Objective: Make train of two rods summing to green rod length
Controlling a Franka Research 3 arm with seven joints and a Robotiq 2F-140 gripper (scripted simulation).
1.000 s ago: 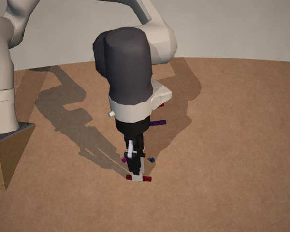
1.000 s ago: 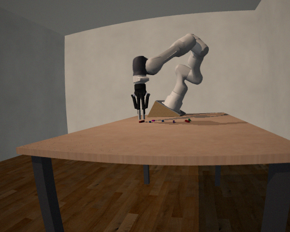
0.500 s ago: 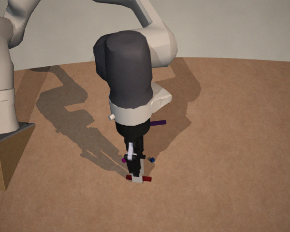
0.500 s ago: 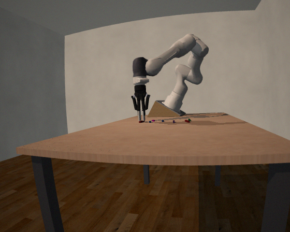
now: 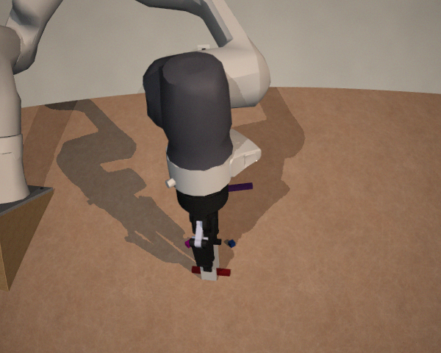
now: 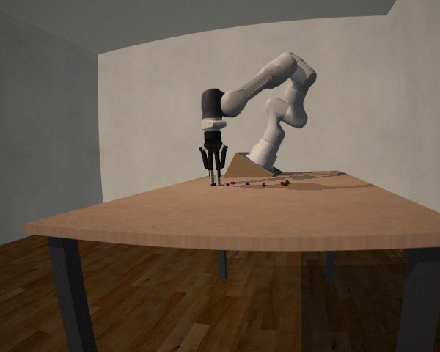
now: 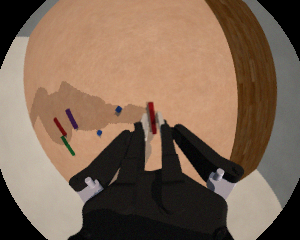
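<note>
The magenta rod lies 7 cm to the left of my hand, 4 cm behind it and 3 cm below it. The rest, counted from my hand: purple rod (22 cm to the left, 6 cm ahead, 3 cm below); then green rod (31 cm to the left, 3 cm below, 2 cm behind).
</note>
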